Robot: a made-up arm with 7 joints. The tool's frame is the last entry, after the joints.
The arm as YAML. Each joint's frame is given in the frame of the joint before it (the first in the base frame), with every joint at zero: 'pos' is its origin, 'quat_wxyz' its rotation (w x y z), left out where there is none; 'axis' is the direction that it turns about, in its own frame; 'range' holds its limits. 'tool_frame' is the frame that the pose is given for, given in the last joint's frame.
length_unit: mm
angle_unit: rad
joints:
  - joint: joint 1
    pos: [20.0, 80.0, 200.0]
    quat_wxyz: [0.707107, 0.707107, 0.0, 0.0]
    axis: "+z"
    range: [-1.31, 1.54]
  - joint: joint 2
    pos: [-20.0, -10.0, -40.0]
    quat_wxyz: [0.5, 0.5, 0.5, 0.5]
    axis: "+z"
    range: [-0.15, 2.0]
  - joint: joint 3
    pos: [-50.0, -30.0, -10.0]
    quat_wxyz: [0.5, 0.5, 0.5, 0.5]
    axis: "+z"
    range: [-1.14, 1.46]
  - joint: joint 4
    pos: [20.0, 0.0, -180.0]
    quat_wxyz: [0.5, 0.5, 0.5, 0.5]
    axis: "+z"
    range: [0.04, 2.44]
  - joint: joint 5
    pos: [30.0, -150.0, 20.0]
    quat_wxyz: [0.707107, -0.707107, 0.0, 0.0]
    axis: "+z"
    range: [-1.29, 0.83]
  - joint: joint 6
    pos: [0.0, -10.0, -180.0]
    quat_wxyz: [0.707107, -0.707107, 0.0, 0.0]
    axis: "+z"
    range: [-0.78, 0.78]
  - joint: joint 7
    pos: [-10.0, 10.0, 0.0]
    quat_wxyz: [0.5, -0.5, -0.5, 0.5]
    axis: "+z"
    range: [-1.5, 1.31]
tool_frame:
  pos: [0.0, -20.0, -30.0]
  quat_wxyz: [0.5, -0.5, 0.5, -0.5]
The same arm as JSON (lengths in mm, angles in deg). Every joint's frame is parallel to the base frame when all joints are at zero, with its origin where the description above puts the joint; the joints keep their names.
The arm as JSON. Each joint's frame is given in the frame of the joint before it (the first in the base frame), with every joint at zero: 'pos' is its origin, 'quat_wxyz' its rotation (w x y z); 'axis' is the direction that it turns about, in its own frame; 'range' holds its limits. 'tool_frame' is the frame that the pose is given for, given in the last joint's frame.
{
  "length_unit": "mm",
  "angle_unit": "deg",
  "joints": [
    {
      "joint": "joint 1",
      "pos": [
        20.0,
        80.0,
        200.0
      ],
      "quat_wxyz": [
        1.0,
        0.0,
        0.0,
        0.0
      ],
      "axis": "-y",
      "range": [
        -75.06,
        88.24
      ]
    },
    {
      "joint": "joint 2",
      "pos": [
        -20.0,
        40.0,
        -10.0
      ],
      "quat_wxyz": [
        1.0,
        0.0,
        0.0,
        0.0
      ],
      "axis": "+x",
      "range": [
        -8.59,
        114.59
      ]
    },
    {
      "joint": "joint 3",
      "pos": [
        -10.0,
        30.0,
        -50.0
      ],
      "quat_wxyz": [
        1.0,
        0.0,
        0.0,
        0.0
      ],
      "axis": "+z",
      "range": [
        -65.32,
        83.65
      ]
    },
    {
      "joint": "joint 4",
      "pos": [
        0.0,
        -20.0,
        -180.0
      ],
      "quat_wxyz": [
        1.0,
        0.0,
        0.0,
        0.0
      ],
      "axis": "-y",
      "range": [
        2.29,
        139.8
      ]
    },
    {
      "joint": "joint 5",
      "pos": [
        30.0,
        -20.0,
        -150.0
      ],
      "quat_wxyz": [
        1.0,
        0.0,
        0.0,
        0.0
      ],
      "axis": "+z",
      "range": [
        -73.91,
        47.56
      ]
    },
    {
      "joint": "joint 6",
      "pos": [
        0.0,
        -10.0,
        -180.0
      ],
      "quat_wxyz": [
        1.0,
        0.0,
        0.0,
        0.0
      ],
      "axis": "+y",
      "range": [
        -44.69,
        44.69
      ]
    },
    {
      "joint": "joint 7",
      "pos": [
        -10.0,
        0.0,
        -10.0
      ],
      "quat_wxyz": [
        1.0,
        0.0,
        0.0,
        0.0
      ],
      "axis": "-x",
      "range": [
        -85.94,
        75.06
      ]
    }
  ],
  "tool_frame": {
    "pos": [
      30.0,
      20.0,
      0.0
    ],
    "quat_wxyz": [
      0.0,
      0.707107,
      0.707107,
      0.0
    ]
  }
}

